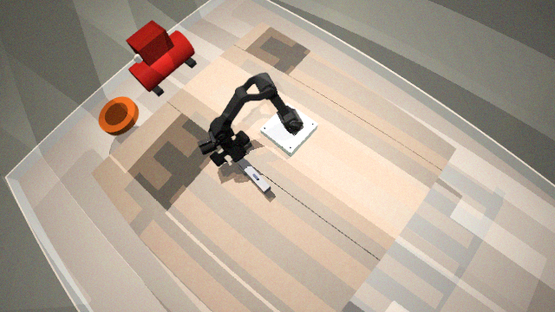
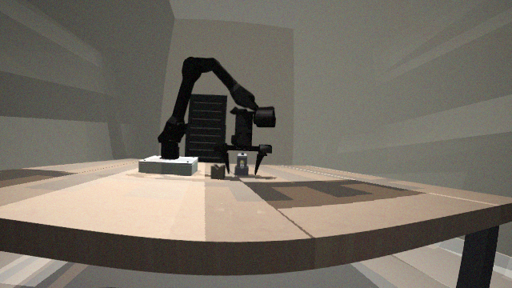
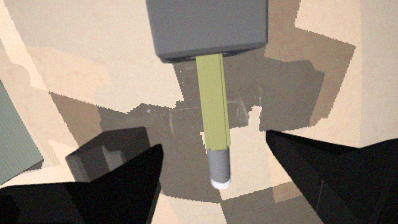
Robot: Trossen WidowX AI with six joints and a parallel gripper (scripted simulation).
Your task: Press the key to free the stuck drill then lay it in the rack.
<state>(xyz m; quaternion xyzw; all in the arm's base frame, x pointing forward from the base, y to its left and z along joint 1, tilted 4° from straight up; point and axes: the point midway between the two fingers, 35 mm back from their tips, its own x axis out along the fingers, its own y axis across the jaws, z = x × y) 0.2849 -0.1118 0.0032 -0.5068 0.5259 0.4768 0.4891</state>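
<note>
The drill is 50 mm to the left of my gripper tip and 30 mm above it. From my gripper tip the other things lie so: key 170 mm to the left, 40 mm above; rack 80 mm behind, 20 mm to the right, 10 mm above.
</note>
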